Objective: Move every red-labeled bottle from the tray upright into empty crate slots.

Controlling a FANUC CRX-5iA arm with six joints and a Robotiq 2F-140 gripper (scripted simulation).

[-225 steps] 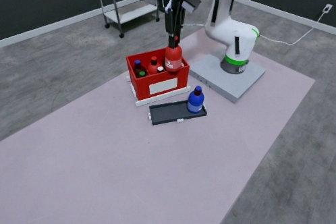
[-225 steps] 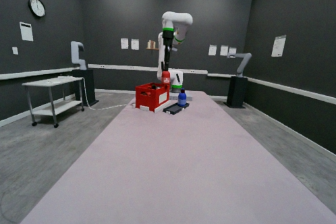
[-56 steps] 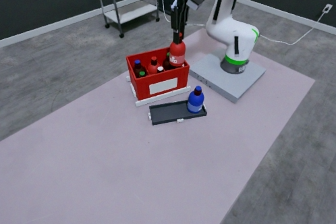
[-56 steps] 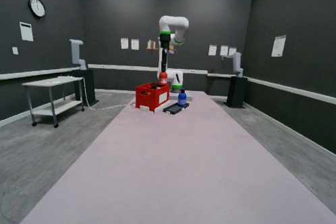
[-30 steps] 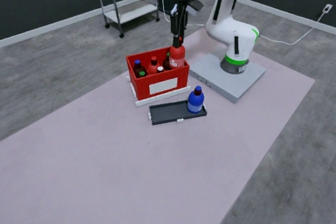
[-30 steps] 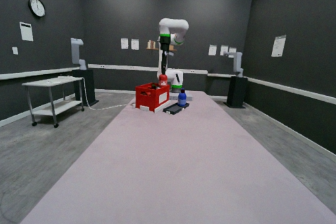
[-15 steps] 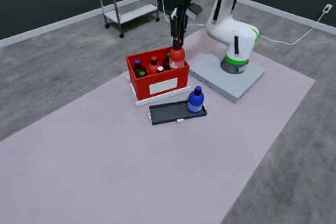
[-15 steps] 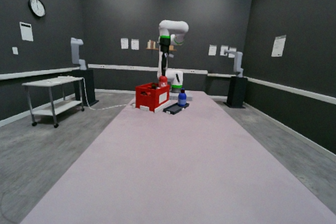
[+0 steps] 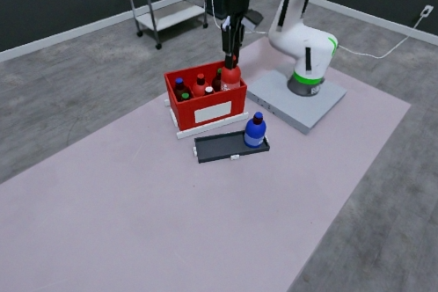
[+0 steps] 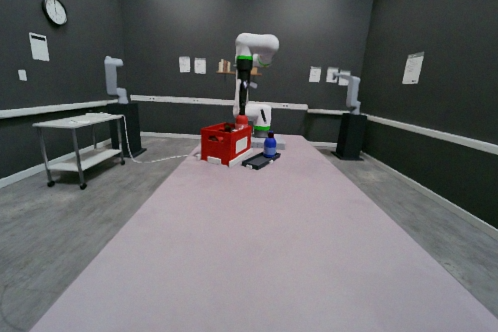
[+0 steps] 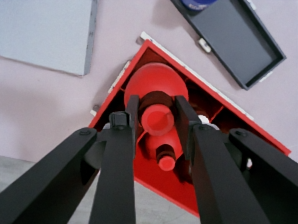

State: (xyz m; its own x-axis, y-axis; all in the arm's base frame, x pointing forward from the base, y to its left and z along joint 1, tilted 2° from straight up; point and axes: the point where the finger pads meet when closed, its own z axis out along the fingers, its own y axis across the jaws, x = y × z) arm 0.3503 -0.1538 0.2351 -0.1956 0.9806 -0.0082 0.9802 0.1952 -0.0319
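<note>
My gripper is now 8 cm above the red bottle. From my hand the other things lie so: blue bottle 20 cm below, 18 cm to the left, 5 cm ahead; red crate 20 cm below, 8 cm to the right, 6 cm ahead; dark tray 27 cm below, 13 cm to the left, 13 cm ahead.
</note>
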